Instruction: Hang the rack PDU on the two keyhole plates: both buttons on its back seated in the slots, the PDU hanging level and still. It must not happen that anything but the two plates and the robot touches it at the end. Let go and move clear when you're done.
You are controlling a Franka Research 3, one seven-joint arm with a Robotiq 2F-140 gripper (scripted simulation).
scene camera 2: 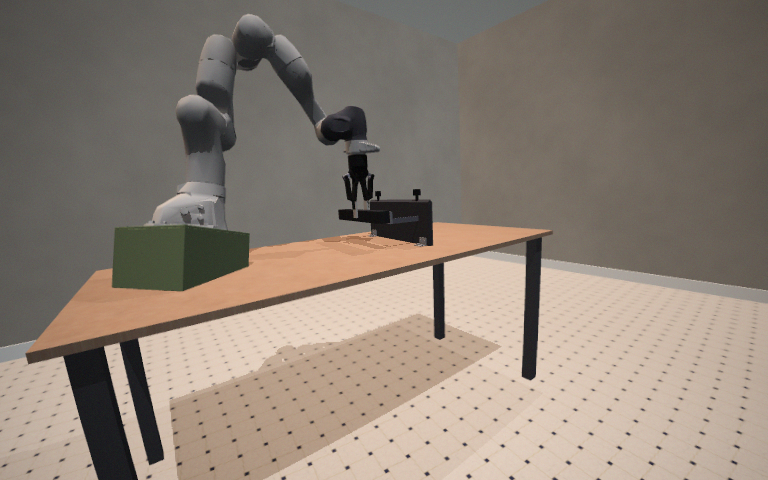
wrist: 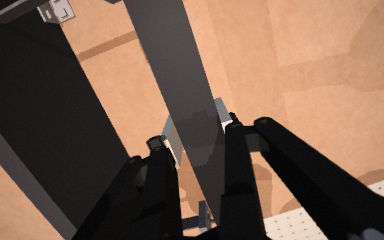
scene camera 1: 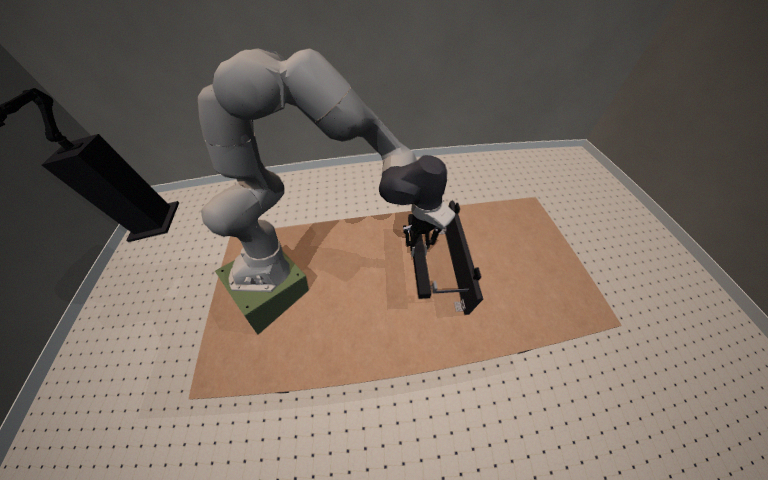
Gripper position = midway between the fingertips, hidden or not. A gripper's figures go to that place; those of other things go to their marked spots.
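Black upright mounting panel (scene camera 2: 410, 232), 129 cm from the lens. My gripper (scene camera 2: 361, 217), 128 cm from the lens.
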